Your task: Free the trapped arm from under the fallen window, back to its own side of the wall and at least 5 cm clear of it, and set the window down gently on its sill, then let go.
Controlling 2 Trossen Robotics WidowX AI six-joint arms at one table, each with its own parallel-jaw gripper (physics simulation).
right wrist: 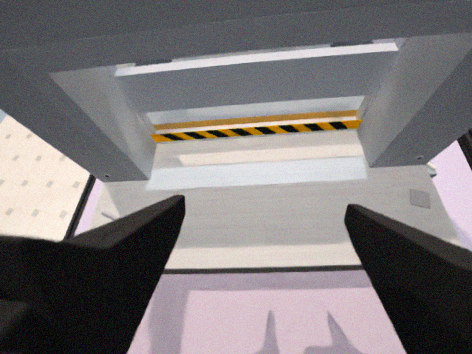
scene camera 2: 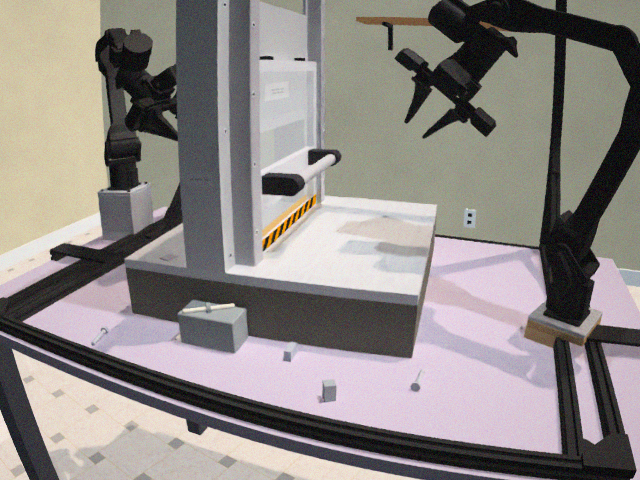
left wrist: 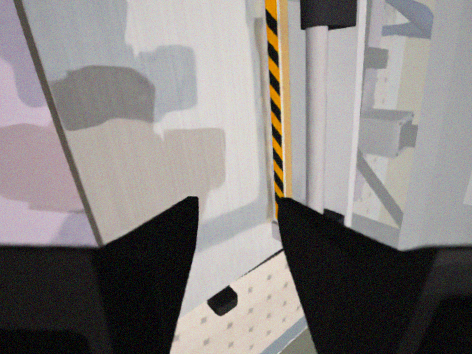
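Seen in the pictures: left gripper, fingertip midpoint: [scene camera 2: 414, 130] [left wrist: 238, 207]; right gripper, fingertip midpoint: [right wrist: 264, 207]; left arm's base at its link origin: [scene camera 2: 567, 313]; right arm's base at its link origin: [scene camera 2: 124, 187].
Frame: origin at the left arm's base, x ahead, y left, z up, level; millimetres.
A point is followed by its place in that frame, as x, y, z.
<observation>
The clear window [scene camera 2: 284, 121] {468, 172, 254} [left wrist: 296, 125] {483, 147, 106} [right wrist: 250, 82] {501, 157, 159} is upright in the grey wall frame [scene camera 2: 201, 129] [right wrist: 100, 125]. Its lower edge is down at the yellow-black striped strip [scene camera 2: 289, 223] {482, 152, 67} [left wrist: 275, 95] {464, 179, 72} [right wrist: 265, 131] {491, 173, 69} along the sill; no gap shows. Its white handle bar [scene camera 2: 318, 166] {436, 124, 174} [left wrist: 316, 125] {429, 135, 173} faces the right of the scene picture. My left gripper [scene camera 2: 415, 129] {285, 58, 248} [left wrist: 238, 207] {285, 58, 248} is partly open and empty, high on the handle side, apart from the window. My right gripper [scene camera 2: 173, 121] [right wrist: 264, 207] {652, 250, 227} is open and empty on the other side, partly hidden by the frame in the scene view; no window part lies on its fingers.
The frame stands on a wide platform [scene camera 2: 356, 281] [left wrist: 225, 60] [right wrist: 265, 215]. A grey box [scene camera 2: 211, 330] with a pale stick, small blocks [scene camera 2: 290, 351] {265, 338, -24} [scene camera 2: 328, 391] {161, 367, -22} and bolts [scene camera 2: 99, 335] {493, 535, -31} [scene camera 2: 416, 381] {104, 267, -30} lie in front. Black rails [scene camera 2: 232, 408] {211, 474, -23} edge the table.
</observation>
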